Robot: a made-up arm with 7 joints.
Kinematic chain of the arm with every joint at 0, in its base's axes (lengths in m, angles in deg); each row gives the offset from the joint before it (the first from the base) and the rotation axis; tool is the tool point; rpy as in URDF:
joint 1: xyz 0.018 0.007 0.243 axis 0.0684 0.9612 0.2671
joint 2: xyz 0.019 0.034 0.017 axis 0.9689 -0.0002 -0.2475
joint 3: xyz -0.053 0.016 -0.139 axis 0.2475 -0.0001 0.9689
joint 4: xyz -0.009 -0.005 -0.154 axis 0.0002 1 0
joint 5: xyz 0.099 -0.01 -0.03 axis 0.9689 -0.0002 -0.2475
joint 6: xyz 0.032 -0.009 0.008 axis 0.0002 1 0
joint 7: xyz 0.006 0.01 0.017 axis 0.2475 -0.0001 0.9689
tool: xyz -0.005 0.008 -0.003 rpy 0 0 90
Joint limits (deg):
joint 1: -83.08..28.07
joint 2: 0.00..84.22
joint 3: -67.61..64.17
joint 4: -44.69..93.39
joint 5: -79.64..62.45
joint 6: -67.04..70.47
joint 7: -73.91..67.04
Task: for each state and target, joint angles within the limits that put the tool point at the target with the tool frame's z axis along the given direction. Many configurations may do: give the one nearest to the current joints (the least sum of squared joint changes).
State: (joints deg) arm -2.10 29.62 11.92 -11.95 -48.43 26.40 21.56
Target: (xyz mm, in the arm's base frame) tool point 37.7 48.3 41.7 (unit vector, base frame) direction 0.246 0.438 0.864
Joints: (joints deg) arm 12.78 2.87 -15.64 -44.55 -35.00 37.66 25.80
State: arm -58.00 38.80 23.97 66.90 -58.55 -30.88 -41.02
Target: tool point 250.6 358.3 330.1 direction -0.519 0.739 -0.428
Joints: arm -81.45 51.57 57.69 24.20 -79.64 15.06 -61.88
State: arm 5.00 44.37 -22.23 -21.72 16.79 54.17 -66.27
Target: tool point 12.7 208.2 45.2 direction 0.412 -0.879 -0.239
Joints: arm 16.51 63.21 -39.98 -22.88 31.71 67.15 -64.10
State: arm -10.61 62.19 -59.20 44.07 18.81 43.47 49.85
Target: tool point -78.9 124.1 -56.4 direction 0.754 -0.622 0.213
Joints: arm 22.14 32.24 -46.79 15.41 -17.32 24.20 40.84
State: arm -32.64 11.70 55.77 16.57 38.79 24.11 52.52
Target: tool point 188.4 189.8 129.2 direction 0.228 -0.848 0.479
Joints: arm -30.94 21.03 50.91 -28.03 38.18 17.05 50.33
